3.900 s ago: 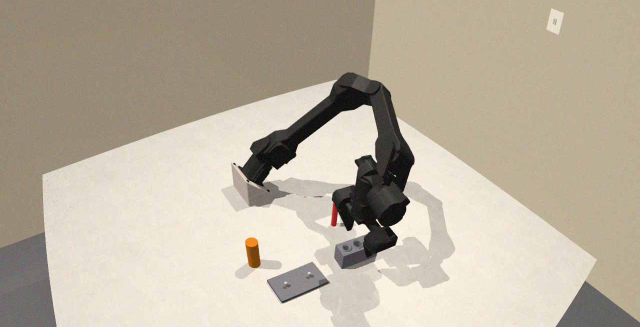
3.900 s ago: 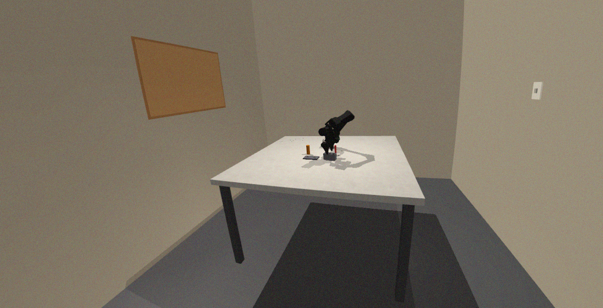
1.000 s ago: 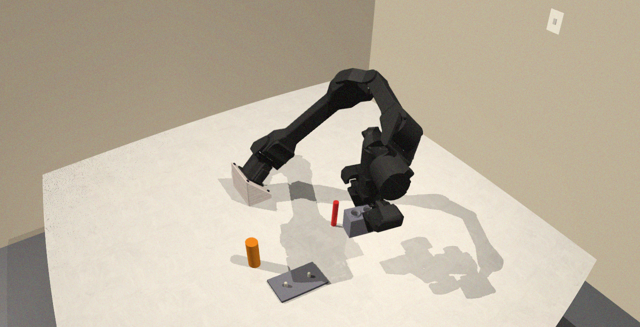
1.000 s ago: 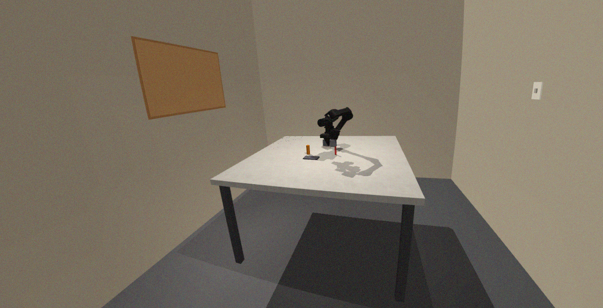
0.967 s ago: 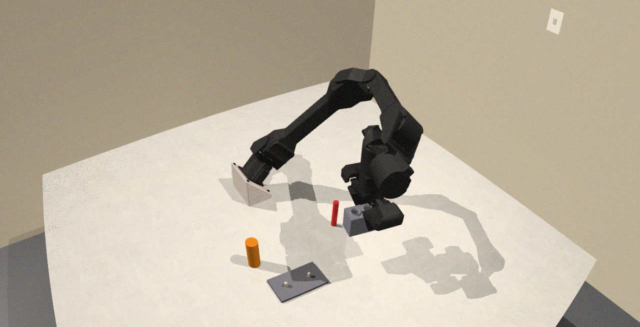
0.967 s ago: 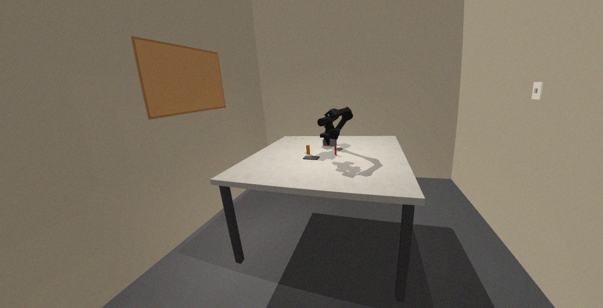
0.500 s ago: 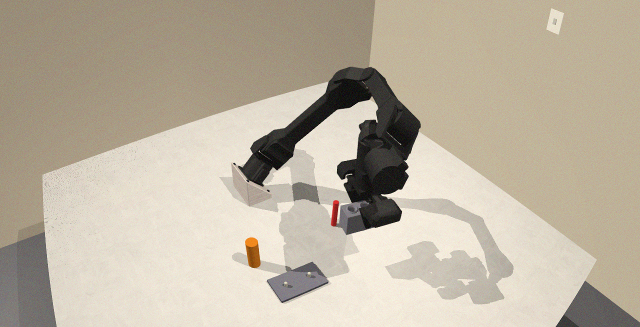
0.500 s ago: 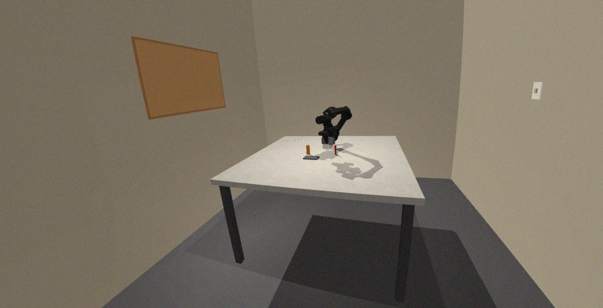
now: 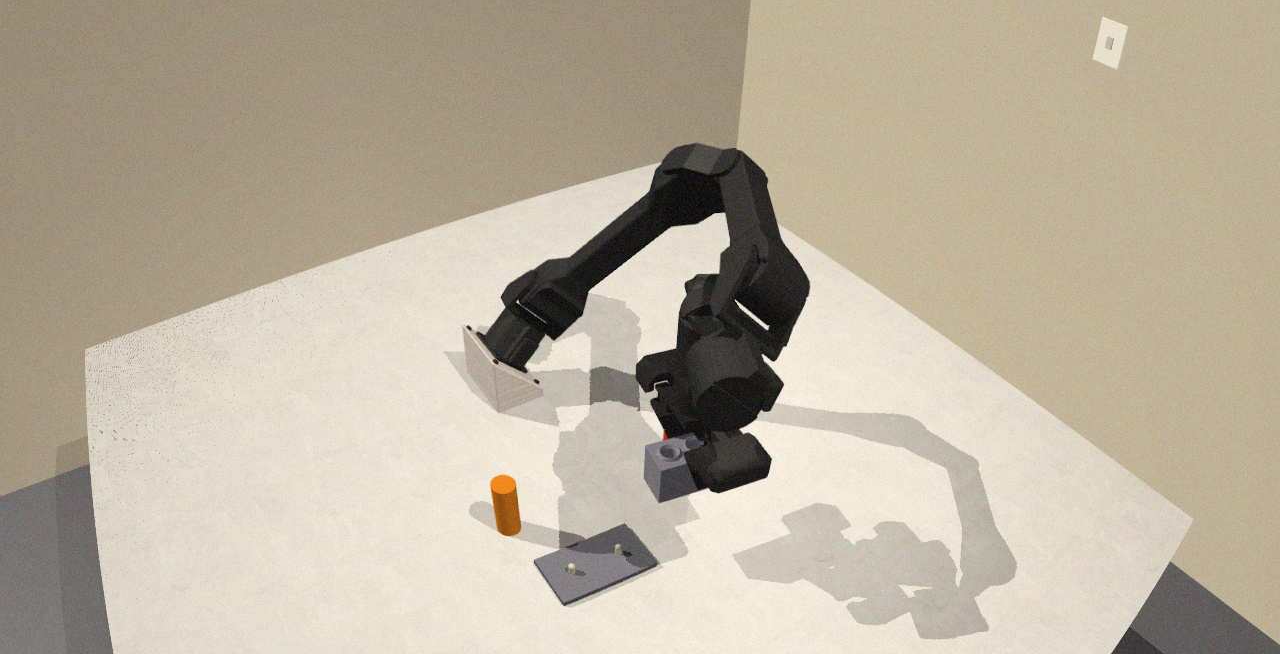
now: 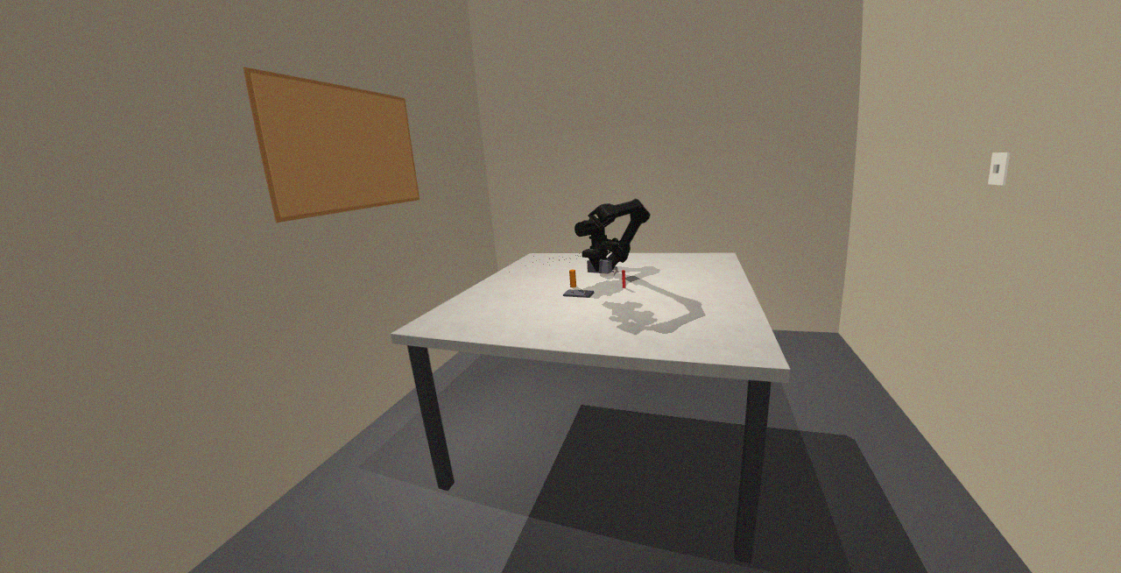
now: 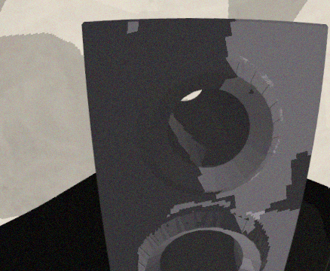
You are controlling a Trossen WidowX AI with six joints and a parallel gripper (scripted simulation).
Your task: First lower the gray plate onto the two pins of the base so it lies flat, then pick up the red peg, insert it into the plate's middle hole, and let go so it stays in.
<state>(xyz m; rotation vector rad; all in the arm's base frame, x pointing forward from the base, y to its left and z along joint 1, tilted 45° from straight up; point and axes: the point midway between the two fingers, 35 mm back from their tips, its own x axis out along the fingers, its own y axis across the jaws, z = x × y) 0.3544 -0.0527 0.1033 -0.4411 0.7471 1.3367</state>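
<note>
The base is 20 mm behind my gripper tip, 110 mm to the right of it and 110 mm below it. Round my gripper tip: gray plate: 30 mm above; then orange cylinder: 120 mm behind, 160 mm to the right, 80 mm below; then red peg: 130 mm behind, 80 mm to the left, 80 mm below.
</note>
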